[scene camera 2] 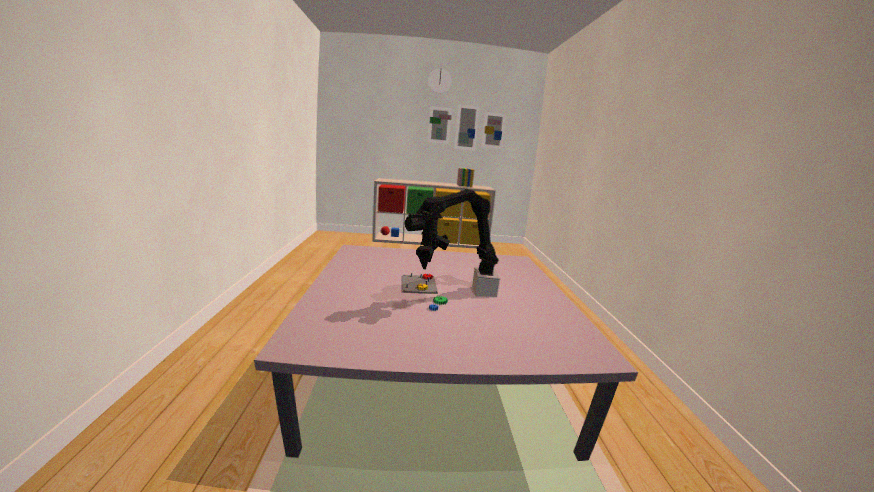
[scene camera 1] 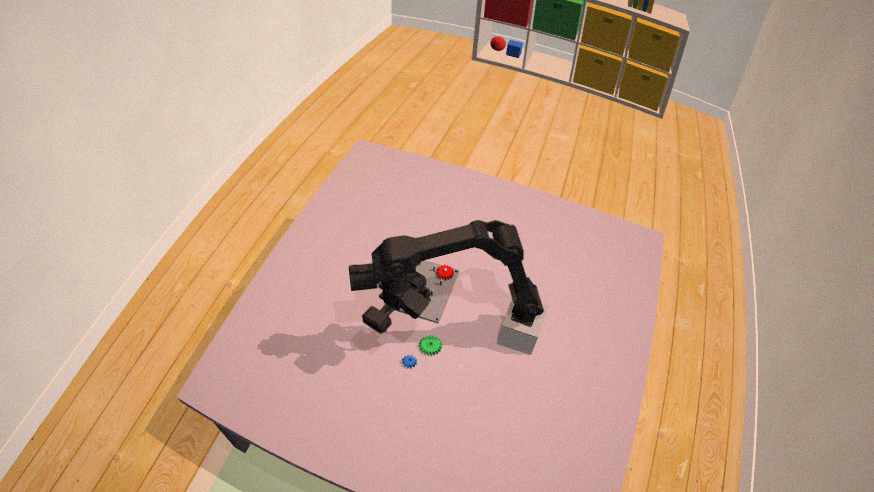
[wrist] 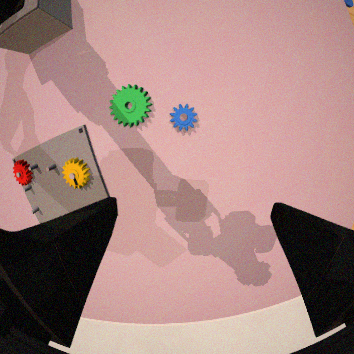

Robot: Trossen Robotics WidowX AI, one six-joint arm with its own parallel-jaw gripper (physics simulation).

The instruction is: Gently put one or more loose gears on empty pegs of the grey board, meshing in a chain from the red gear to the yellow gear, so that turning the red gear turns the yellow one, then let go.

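Places are measured from the arm's base along level axes (x ahead, y left, z up), in millimetres.
Where they show: gripper, between the fingertips: (scene camera 2: 426,265) (scene camera 1: 395,318) (wrist: 198,208); arm's base, origin of its link: (scene camera 2: 485,272) (scene camera 1: 524,314) (wrist: 10,3).
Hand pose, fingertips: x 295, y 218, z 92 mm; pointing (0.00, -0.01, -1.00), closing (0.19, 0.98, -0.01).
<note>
Things, the pixels of their top centre, and the offset from my fingertips. Level surfaces: height alone.
- grey board, centre of its top: (wrist: 48,189) (scene camera 1: 423,282) (scene camera 2: 419,278) dx +30, dy -256, dz -168 mm
- yellow gear, centre of its top: (wrist: 72,174) (scene camera 2: 422,285) dx +13, dy -192, dz -172 mm
- larger green gear, centre of its top: (wrist: 128,104) (scene camera 1: 430,343) (scene camera 2: 440,298) dx -75, dy -74, dz -181 mm
- small blue gear, centre of its top: (wrist: 183,117) (scene camera 1: 409,359) (scene camera 2: 433,305) dx -43, dy +2, dz -181 mm
- pink table, height of its surface: dz -198 mm
The grey board (scene camera 1: 442,302) (scene camera 2: 431,287) (wrist: 70,142) lies on the table with the red gear (scene camera 1: 445,272) (scene camera 2: 427,276) (wrist: 21,172) and the yellow gear (scene camera 2: 422,287) (wrist: 76,173) on it. Several bare pegs stand on the board. The arm hides the yellow gear in scene camera 1. The larger green gear (scene camera 1: 430,345) (scene camera 2: 440,300) (wrist: 131,105) and the small blue gear (scene camera 1: 409,361) (scene camera 2: 433,307) (wrist: 184,117) lie flat on the table, apart, off the board. My gripper (scene camera 1: 397,311) (wrist: 198,208) is wide open and empty, above the table near the board. Its left finger hides part of the board in the wrist view.
The arm stands on a grey base block (scene camera 1: 516,336) (scene camera 2: 486,286) (wrist: 40,31) to the right of the board in both scene views. The pink table (scene camera 1: 519,415) (scene camera 2: 489,336) carries the arm's shadow. A cube shelf stands far behind the table.
</note>
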